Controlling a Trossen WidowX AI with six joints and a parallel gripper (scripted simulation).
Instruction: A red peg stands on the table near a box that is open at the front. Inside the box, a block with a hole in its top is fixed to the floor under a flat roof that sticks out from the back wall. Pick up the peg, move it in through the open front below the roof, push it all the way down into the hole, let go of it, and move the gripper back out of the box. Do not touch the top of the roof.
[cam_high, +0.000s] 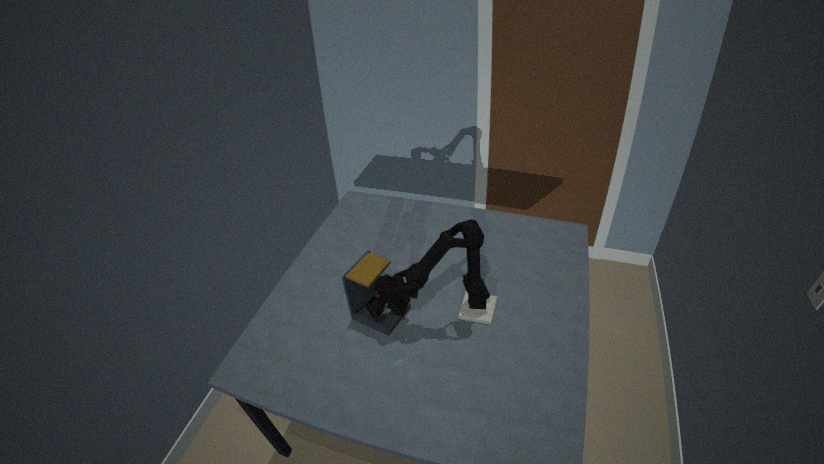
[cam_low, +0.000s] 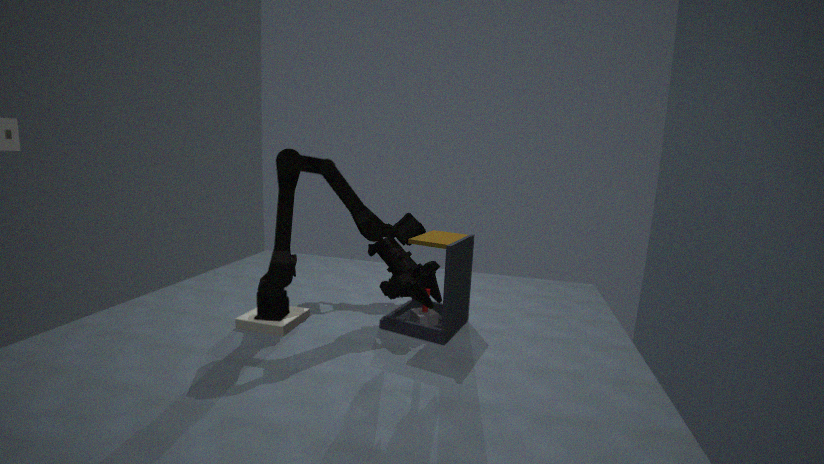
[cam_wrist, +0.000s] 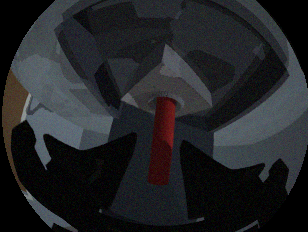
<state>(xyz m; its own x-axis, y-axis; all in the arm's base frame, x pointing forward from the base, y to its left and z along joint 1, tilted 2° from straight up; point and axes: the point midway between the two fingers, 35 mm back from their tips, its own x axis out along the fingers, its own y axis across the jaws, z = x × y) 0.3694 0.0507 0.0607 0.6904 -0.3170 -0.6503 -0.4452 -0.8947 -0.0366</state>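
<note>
The red peg is 3 cm behind my gripper tip, 1 cm to the left of it and 1 cm below it. Round my gripper tip: dark back wall (5 cm ahead, 1 cm to the right, 6 cm above); yellow roof (1 cm to the left, 16 cm above).
</note>
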